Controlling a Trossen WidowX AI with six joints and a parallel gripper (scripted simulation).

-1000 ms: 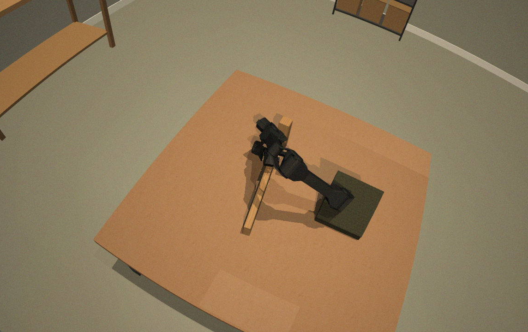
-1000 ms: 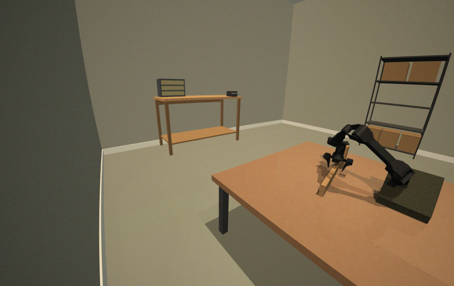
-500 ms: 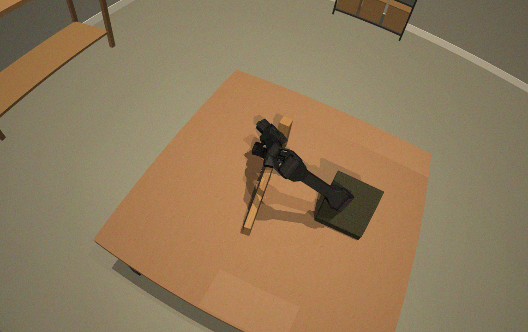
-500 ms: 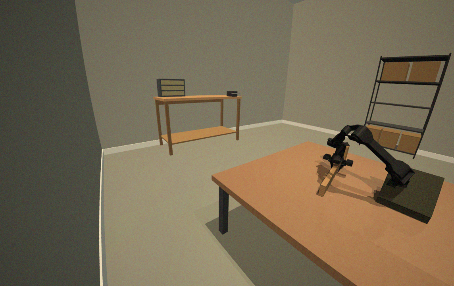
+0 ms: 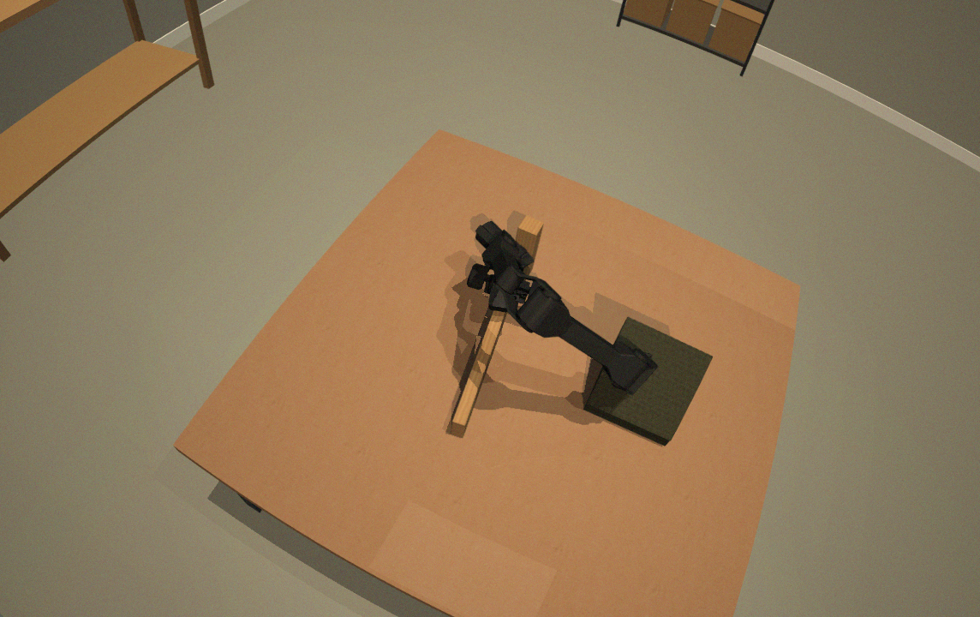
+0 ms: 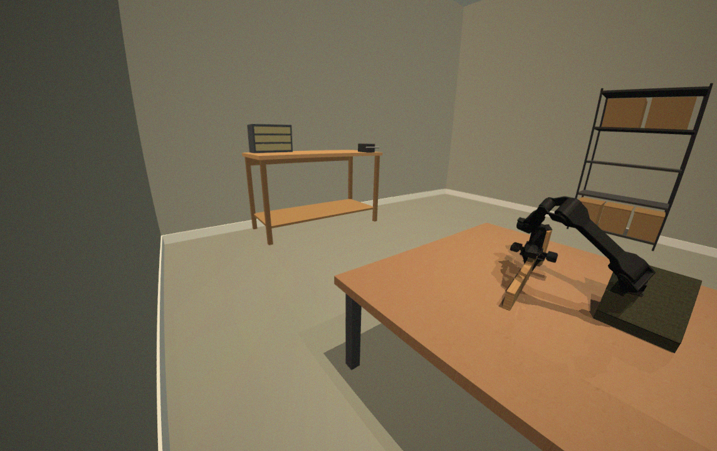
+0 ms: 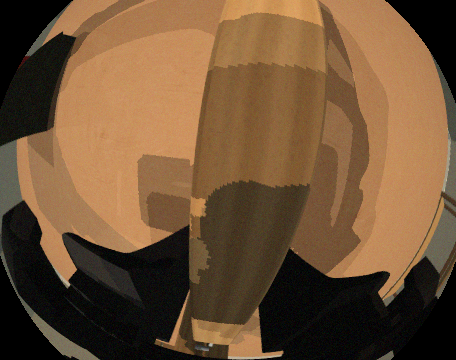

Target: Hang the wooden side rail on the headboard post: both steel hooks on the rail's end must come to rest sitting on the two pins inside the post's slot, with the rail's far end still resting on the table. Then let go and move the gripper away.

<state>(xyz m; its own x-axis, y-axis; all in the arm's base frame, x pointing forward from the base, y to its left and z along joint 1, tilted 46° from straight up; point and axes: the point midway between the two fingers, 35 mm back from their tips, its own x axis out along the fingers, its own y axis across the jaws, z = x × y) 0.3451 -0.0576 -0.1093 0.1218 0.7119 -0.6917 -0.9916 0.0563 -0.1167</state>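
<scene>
Now: gripper tip 140 mm to the left of the wooden headboard post and 60 mm below it.
</scene>
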